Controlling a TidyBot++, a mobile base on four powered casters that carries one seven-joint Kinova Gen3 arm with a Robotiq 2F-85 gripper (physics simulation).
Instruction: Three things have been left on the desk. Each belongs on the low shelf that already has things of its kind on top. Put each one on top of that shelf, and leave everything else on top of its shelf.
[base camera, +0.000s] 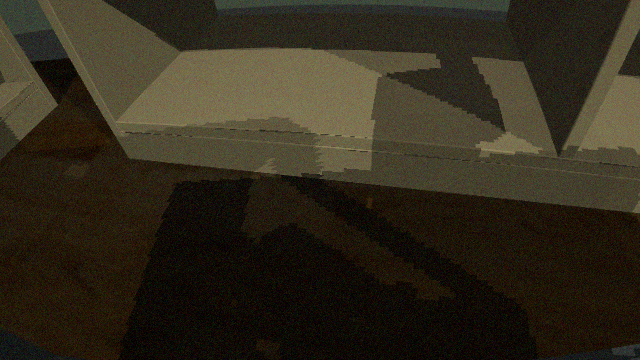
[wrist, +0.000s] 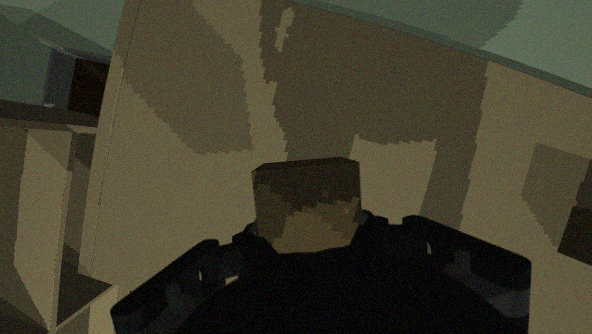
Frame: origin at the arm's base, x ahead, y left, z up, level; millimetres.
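Where they show: gripper, fingertip midpoint: (wrist: 307, 222).
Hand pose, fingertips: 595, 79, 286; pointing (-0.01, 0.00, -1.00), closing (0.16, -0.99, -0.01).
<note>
After its pixels a point has its place, as x, y, z.
My gripper (wrist: 307, 222) @(595, 79, 286) is shut on a brown box-shaped block (wrist: 306, 192) @(626, 83, 327), held upright between the fingertips in the wrist view. The block is over the pale top of a low shelf (wrist: 165, 190) @(598, 236, 214) (base camera: 425, 170) @(390, -86, -360); I cannot tell whether it touches the top. Another brown block (wrist: 576, 232) @(568, -244, 226) stands on that top, partly cut off at the right edge of the wrist view. The shelf's open lower compartment shows in the base view, but its top does not. The gripper does not show in the base view. The desk does not show in either view.
A second pale shelf (wrist: 42, 200) @(494, 752, -52) (base camera: 35, 112) @(635, 659, -373) stands to the left, with a gap between the two. A greenish wall (wrist: 555, 45) @(770, -172, 238) runs behind the low shelf's back edge. Dark wooden floor (base camera: 60, 200) @(402, 455, -396) lies in front, with broad shadows across it.
</note>
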